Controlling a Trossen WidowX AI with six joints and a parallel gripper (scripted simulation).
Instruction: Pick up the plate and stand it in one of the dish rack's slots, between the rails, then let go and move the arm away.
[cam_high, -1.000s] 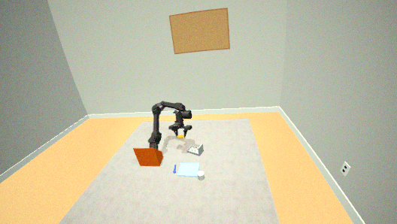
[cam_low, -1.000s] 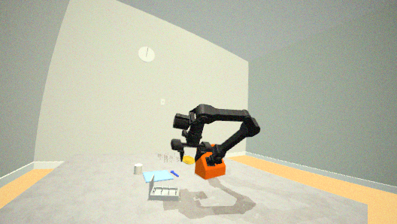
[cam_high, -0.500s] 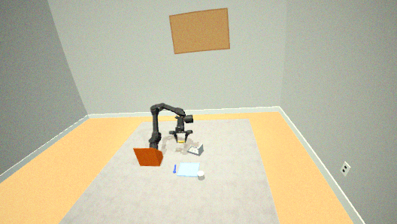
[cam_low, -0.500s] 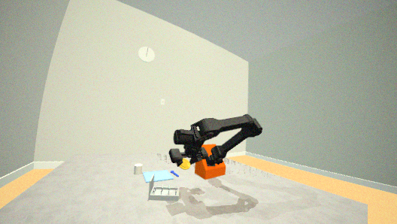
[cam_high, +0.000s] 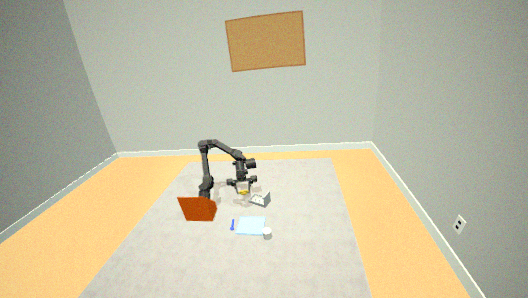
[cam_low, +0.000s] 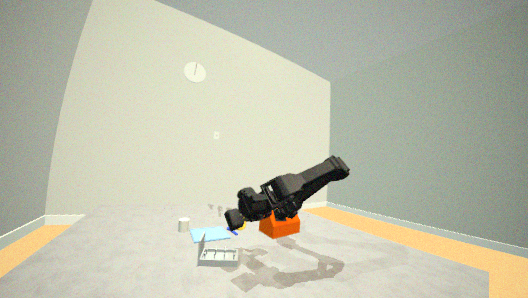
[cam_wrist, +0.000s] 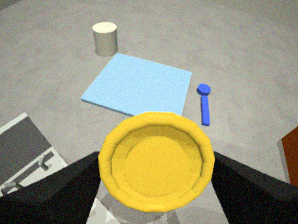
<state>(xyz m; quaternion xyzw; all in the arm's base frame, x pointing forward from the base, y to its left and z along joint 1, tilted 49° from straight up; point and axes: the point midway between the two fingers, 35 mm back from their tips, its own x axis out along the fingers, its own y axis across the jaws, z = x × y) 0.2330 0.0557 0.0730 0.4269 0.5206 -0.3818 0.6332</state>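
Now: the dish rack 80 mm below my gripper tip, 80 mm ahead of it and 50 mm to the left of it. Round my gripper tip: light blue mat 160 mm to the right, 100 mm below, 60 mm ahead; then small blue utensil 170 mm to the right, 100 mm below, 40 mm behind; then yellow plate 10 mm to the left.
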